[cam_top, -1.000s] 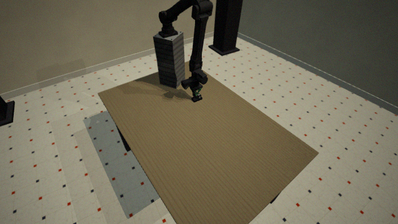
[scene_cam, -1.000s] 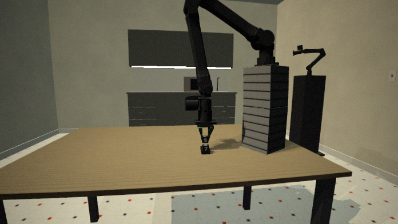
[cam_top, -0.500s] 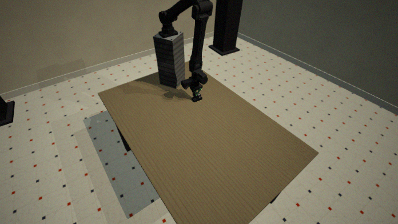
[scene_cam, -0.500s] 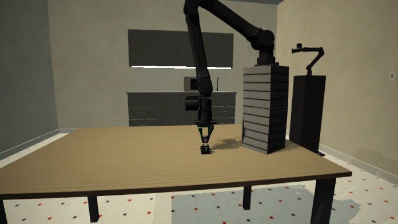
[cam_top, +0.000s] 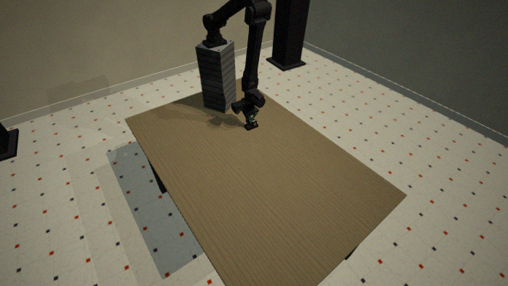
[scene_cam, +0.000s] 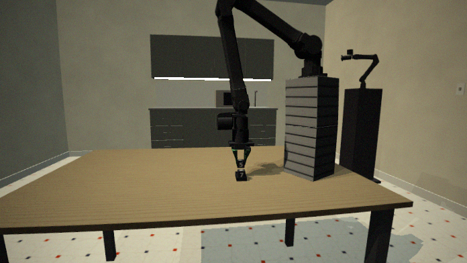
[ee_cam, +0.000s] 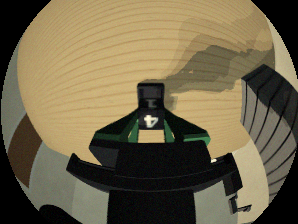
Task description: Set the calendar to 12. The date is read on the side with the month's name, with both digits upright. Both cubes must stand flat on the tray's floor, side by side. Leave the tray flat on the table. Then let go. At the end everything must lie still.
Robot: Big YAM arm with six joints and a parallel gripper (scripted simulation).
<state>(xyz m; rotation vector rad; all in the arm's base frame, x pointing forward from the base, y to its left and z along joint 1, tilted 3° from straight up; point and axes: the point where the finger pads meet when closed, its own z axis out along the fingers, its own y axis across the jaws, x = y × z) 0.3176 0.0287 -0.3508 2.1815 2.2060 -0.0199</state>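
Right now the black calendar tray is 2 cm to the left of my hand and 5 cm below it.
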